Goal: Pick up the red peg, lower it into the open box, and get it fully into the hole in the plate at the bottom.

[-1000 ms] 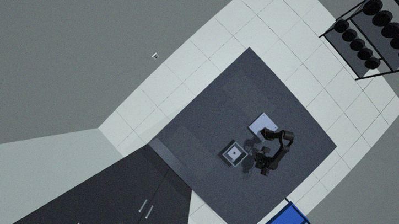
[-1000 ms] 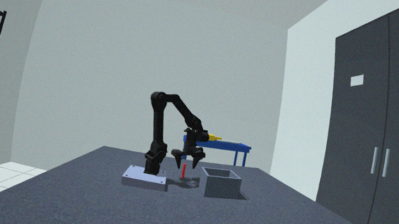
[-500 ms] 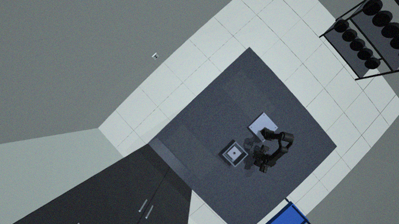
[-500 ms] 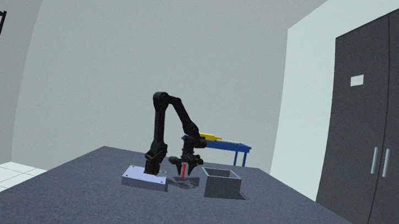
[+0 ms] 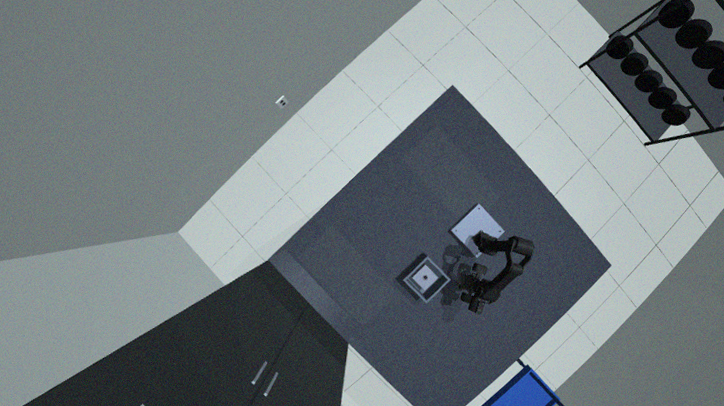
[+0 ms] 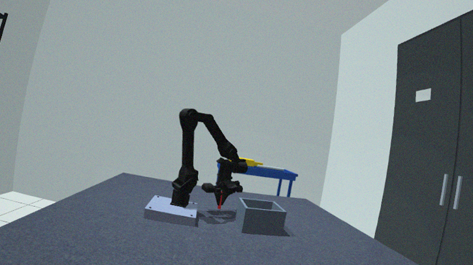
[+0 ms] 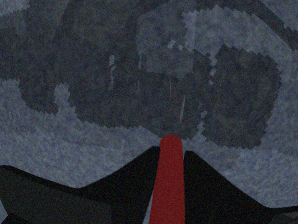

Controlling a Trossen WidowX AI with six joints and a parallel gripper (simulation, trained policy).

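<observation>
The bottom plate lies 160 mm ahead of my gripper tip, 160 mm to the right of it and 20 mm above it. Also, from my gripper tip: red peg: 20 mm above; grey box: 160 mm ahead, 160 mm to the right.
</observation>
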